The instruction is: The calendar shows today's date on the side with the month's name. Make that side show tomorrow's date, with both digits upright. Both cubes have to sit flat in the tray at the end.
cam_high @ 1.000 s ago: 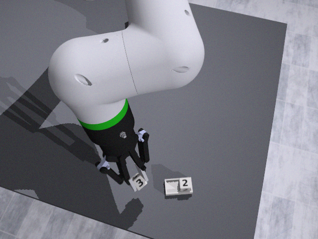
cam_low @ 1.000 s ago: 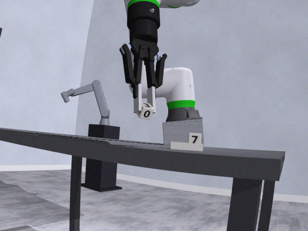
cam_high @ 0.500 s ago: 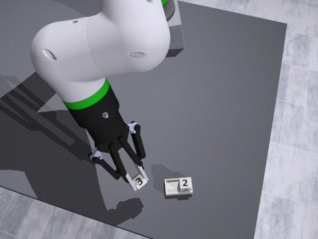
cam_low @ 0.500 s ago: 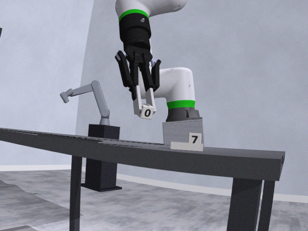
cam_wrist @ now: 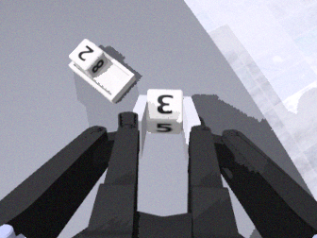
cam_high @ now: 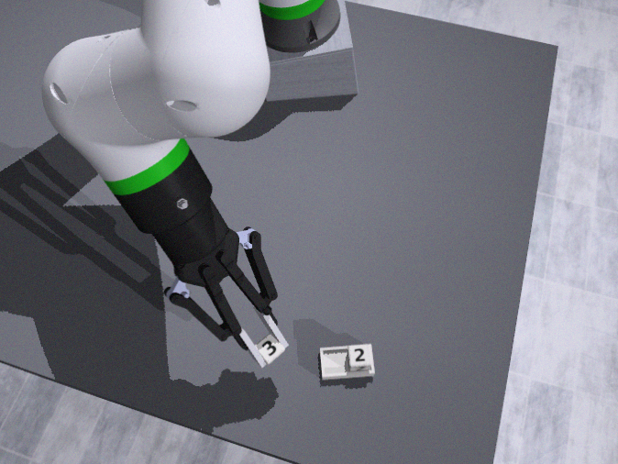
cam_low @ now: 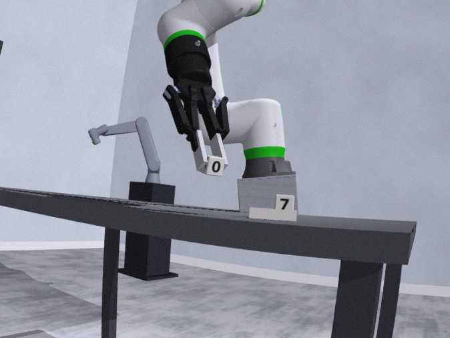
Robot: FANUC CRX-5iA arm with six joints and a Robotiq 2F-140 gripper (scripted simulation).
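My hand is 110 mm to the right of the tray, 90 mm above it and 40 mm past it. From my hand the other things lie so: cube: 20 mm below, 10 mm to the left, 10 mm ahead.
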